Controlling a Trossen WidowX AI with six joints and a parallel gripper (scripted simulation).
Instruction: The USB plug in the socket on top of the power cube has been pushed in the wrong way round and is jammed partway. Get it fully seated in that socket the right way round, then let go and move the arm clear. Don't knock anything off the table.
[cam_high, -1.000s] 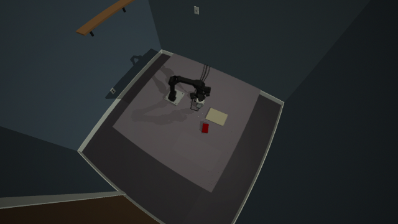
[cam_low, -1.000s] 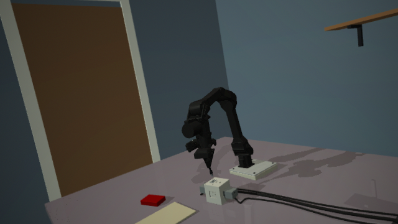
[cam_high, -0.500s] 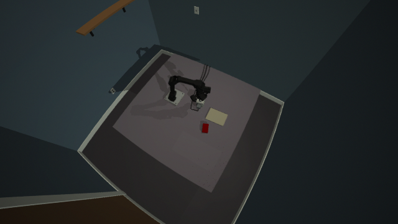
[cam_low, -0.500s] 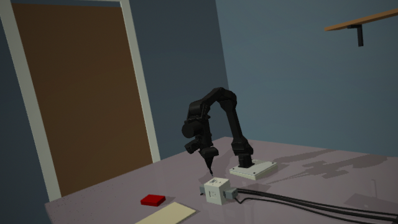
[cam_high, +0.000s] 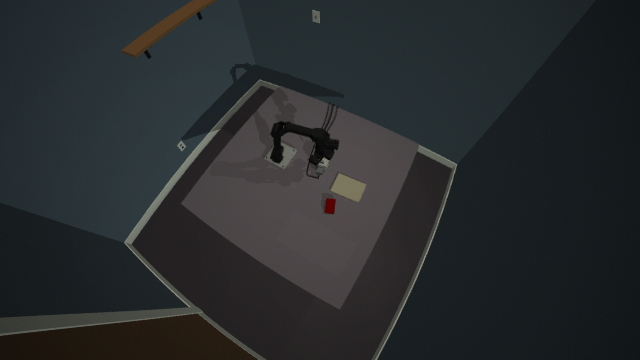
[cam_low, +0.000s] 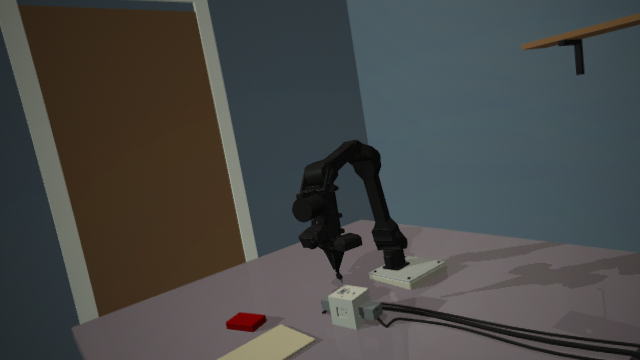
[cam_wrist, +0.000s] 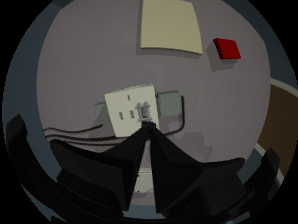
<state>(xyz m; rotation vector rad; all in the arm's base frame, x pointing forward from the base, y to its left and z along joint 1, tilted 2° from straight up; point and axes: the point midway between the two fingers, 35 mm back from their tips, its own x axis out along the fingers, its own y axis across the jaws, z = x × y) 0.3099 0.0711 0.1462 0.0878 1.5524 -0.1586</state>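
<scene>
Now: the USB plug 20 mm below my gripper tip. From my gripper tip the other things lie so: red block: 220 mm to the right, 160 mm ahead, 130 mm below; then flat beige pad: 220 mm ahead, 130 mm below, 50 mm to the right.
</scene>
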